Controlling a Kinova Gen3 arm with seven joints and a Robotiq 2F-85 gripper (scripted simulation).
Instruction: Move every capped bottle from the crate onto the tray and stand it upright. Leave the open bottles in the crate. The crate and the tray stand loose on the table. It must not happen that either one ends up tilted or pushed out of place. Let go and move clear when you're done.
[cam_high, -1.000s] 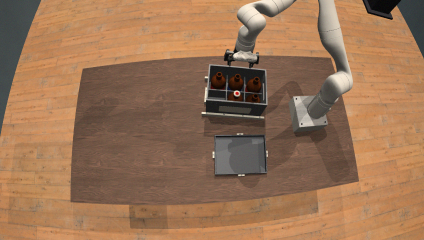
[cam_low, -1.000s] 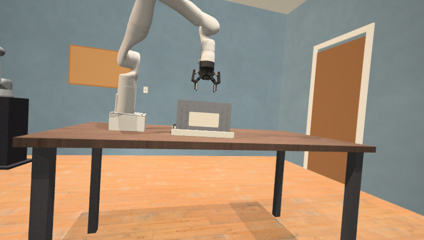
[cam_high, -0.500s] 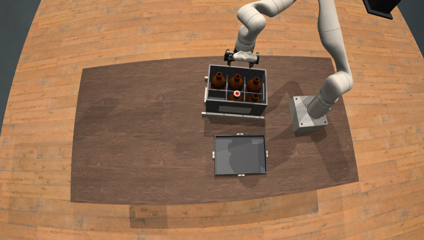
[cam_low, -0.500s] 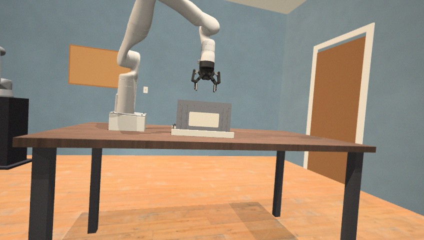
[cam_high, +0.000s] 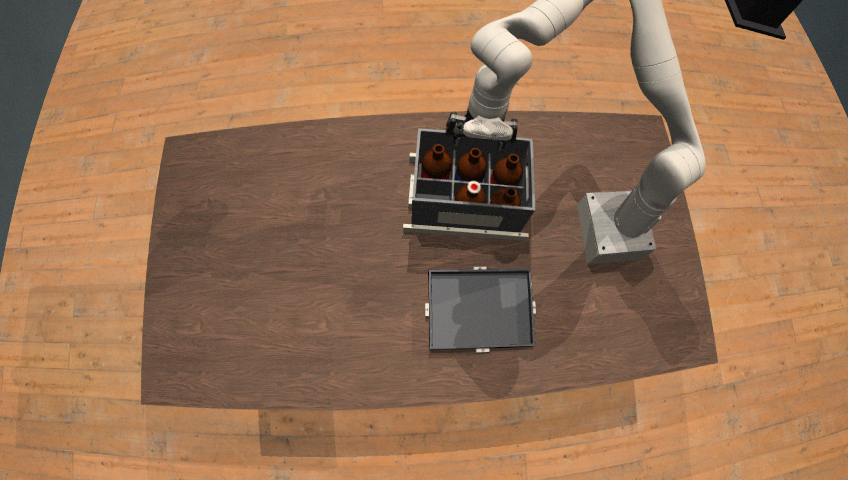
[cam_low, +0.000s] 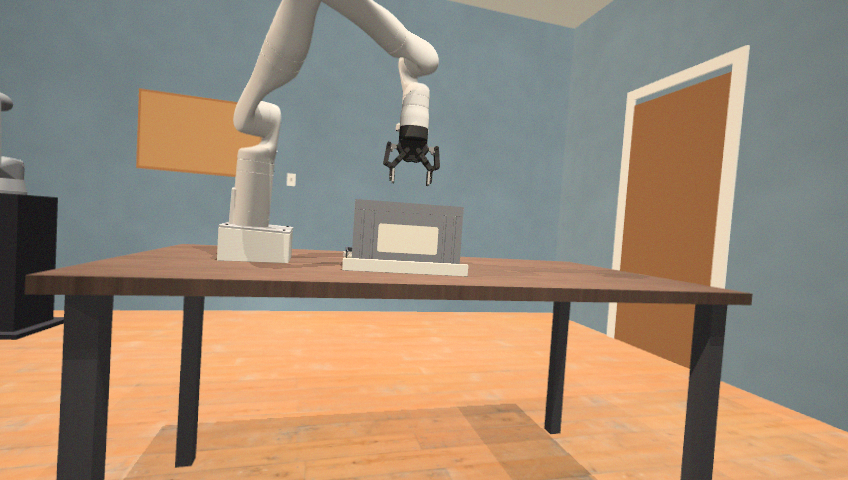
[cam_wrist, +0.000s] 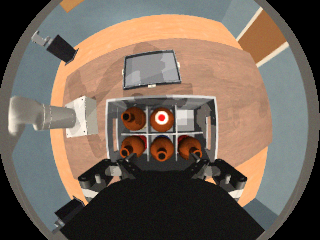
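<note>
My gripper is now 70 mm to the right of the capped bottle and 150 mm above it. From my hand the other things lie so: grey tray (40 mm behind, 320 mm to the left, 220 mm below); crate (30 mm to the left, 150 mm below).
</note>
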